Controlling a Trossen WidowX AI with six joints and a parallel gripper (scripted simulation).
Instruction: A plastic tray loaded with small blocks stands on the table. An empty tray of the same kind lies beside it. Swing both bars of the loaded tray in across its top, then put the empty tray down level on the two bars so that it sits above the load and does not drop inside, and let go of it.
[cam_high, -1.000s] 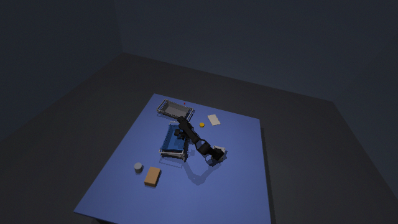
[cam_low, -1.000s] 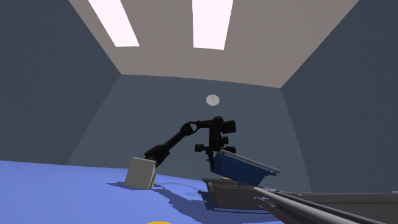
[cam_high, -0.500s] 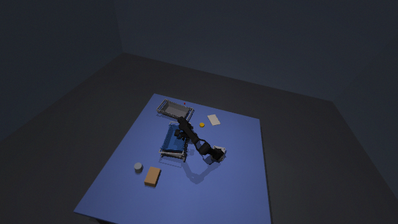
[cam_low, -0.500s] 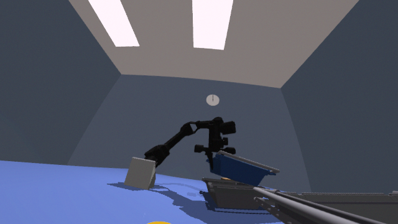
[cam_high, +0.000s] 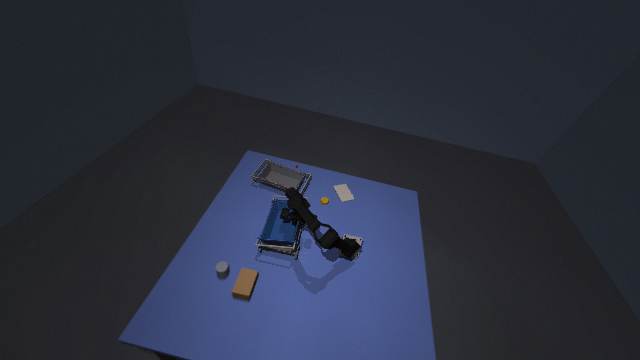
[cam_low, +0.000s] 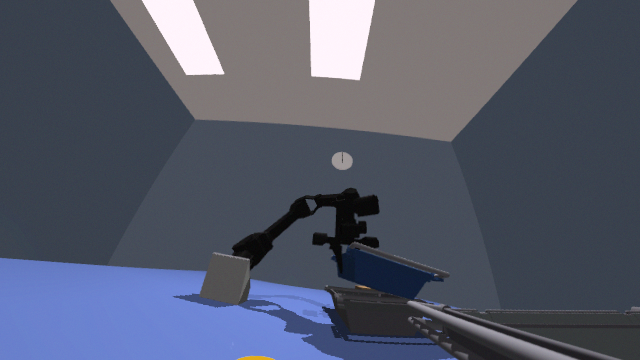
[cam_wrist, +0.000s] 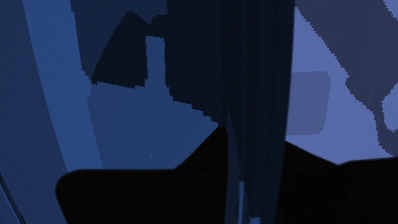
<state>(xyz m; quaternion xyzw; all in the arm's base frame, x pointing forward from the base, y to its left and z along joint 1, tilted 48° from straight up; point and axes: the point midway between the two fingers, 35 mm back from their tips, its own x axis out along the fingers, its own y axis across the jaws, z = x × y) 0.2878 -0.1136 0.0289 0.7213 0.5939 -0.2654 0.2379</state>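
The blue tray lies 8 cm ahead of my gripper tip, 1 cm to the right of it and 2 cm above it. Round my gripper tip: tan block 20 cm ahead, 31 cm to the left, 8 cm below; grey cylinder 33 cm ahead, 26 cm to the left, 7 cm below; yellow disc 16 cm behind, 30 cm to the right, 10 cm below.
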